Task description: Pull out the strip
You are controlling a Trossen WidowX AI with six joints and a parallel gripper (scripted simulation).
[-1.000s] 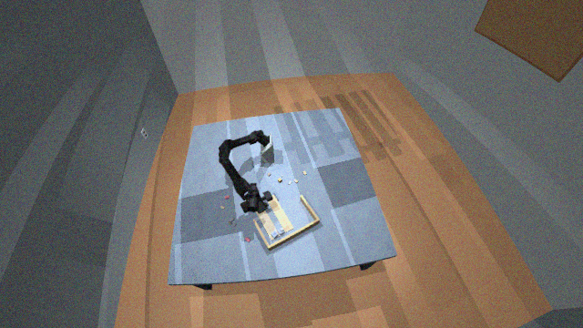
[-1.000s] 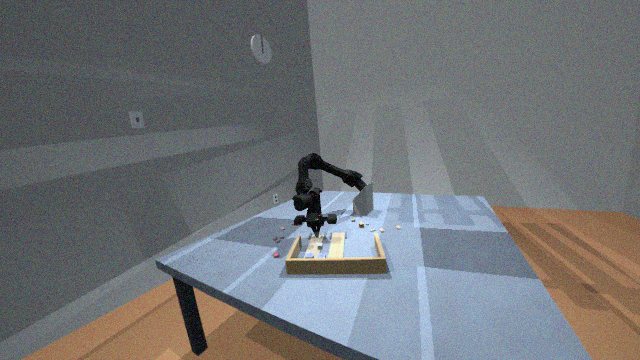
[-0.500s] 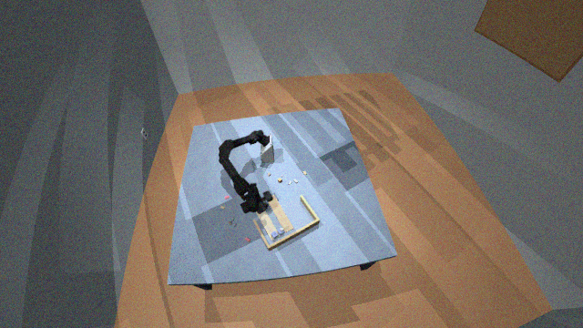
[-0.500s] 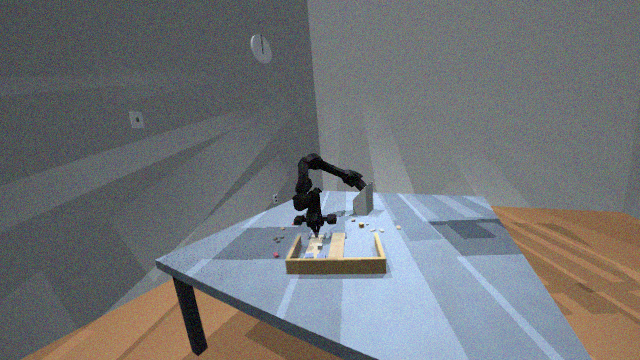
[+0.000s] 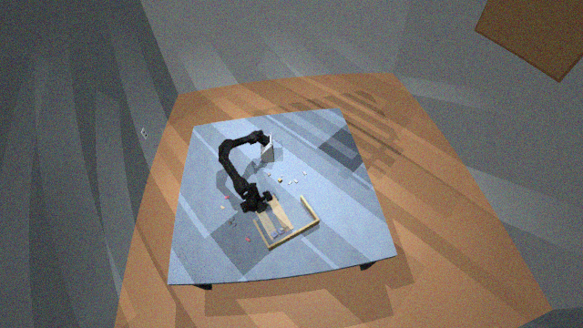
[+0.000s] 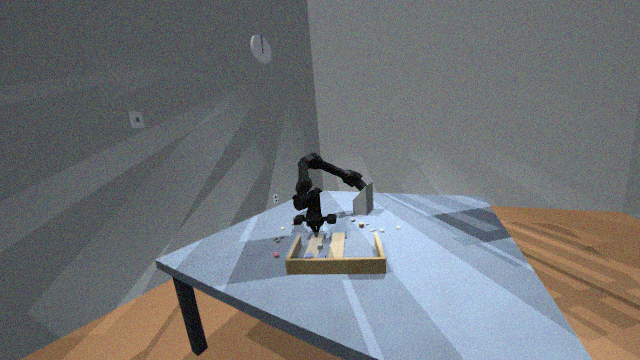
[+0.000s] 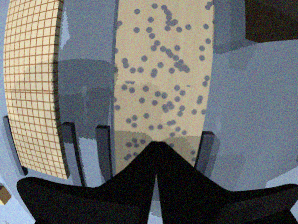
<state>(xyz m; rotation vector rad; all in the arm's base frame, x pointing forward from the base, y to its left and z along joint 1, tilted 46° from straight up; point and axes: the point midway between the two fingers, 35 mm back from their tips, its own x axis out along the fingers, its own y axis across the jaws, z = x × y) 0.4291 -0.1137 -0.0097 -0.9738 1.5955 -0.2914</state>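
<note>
The speckled tan strip lies 90 mm ahead of my gripper tip and 40 mm to the left of it.
</note>
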